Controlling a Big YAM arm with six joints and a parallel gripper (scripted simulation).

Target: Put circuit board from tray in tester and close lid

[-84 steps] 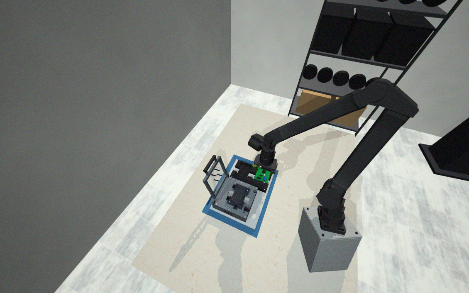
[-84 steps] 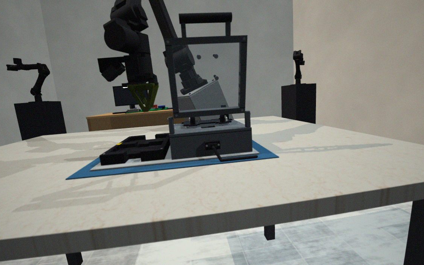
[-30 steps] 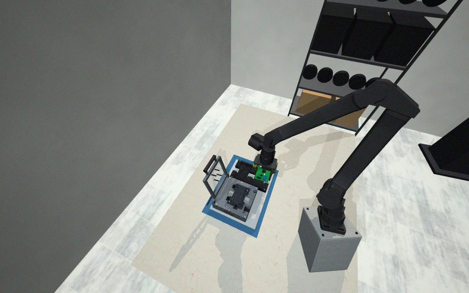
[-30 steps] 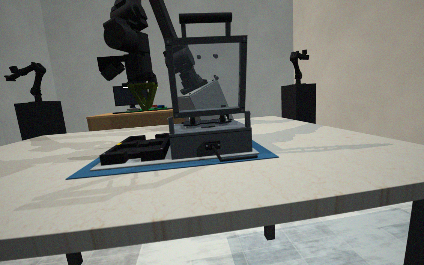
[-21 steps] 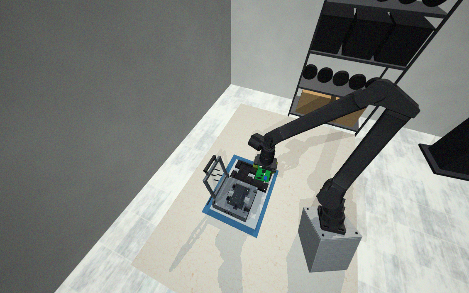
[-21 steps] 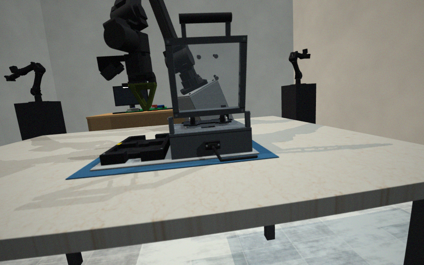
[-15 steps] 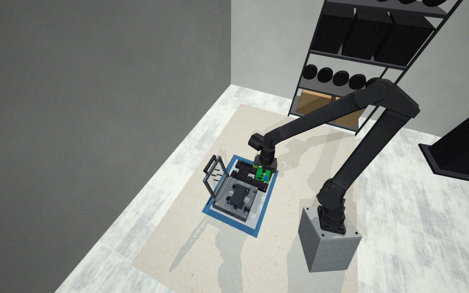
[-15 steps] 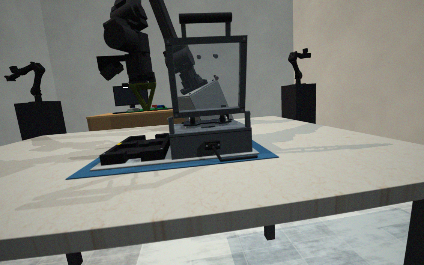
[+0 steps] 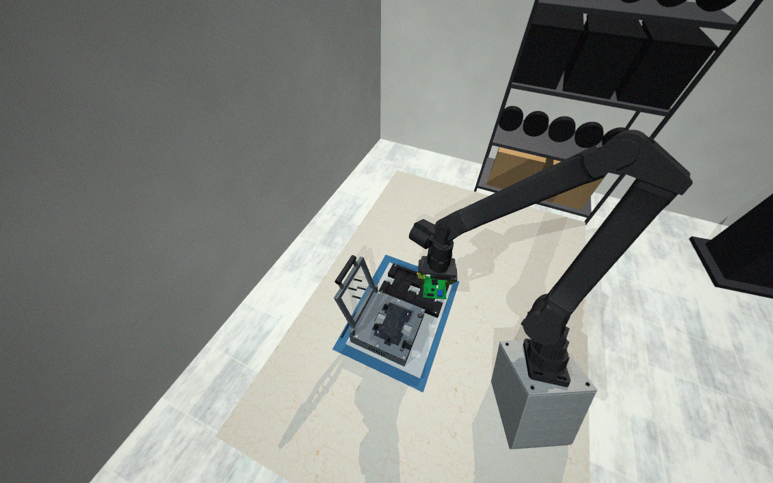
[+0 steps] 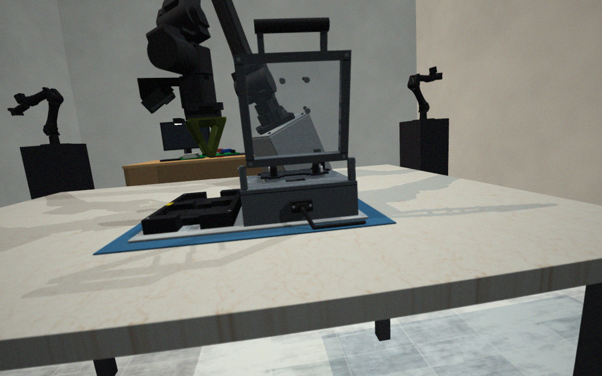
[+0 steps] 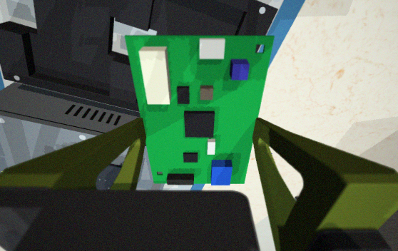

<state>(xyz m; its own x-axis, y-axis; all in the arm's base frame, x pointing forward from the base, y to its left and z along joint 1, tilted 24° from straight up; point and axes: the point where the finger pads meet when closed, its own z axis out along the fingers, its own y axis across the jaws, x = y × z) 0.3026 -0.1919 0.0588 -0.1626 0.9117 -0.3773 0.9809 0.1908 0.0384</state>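
The green circuit board is right at my hand. The rest, counted from my hand: latch hook (220 mm to the left, 50 mm ahead, 30 mm below); then dark plate (150 mm to the left, 100 mm ahead, 40 mm below); then clear lid (220 mm ahead, 130 mm to the left, 70 mm above).
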